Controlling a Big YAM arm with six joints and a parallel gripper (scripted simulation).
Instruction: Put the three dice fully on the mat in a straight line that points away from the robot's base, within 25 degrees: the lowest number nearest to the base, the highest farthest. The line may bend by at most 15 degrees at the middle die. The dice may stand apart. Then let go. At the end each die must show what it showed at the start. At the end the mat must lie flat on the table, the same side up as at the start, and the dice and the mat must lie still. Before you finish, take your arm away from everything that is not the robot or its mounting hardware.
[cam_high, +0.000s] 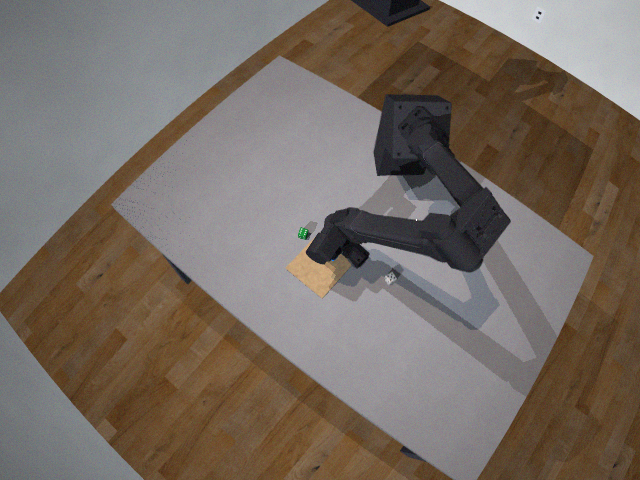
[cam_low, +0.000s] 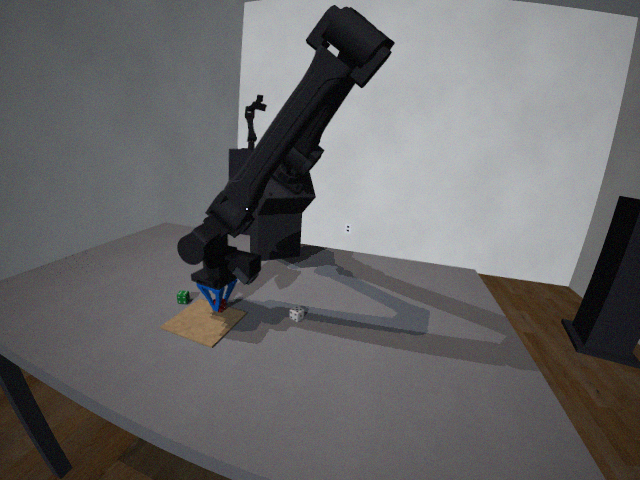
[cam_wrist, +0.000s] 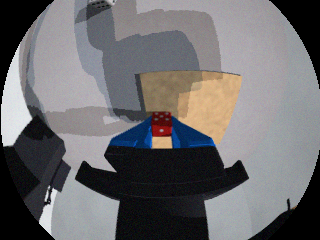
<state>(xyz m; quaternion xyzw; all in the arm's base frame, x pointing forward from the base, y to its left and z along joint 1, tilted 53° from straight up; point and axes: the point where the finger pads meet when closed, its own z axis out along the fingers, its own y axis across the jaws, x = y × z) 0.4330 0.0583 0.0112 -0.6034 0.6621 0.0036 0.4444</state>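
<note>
My hand is right at the red die. Also, from my hand: tan mat: 50 mm ahead, 20 mm below; green die: 100 mm to the right, 30 mm ahead, 10 mm below; white die: 160 mm to the left, 90 mm behind, 10 mm below.
</note>
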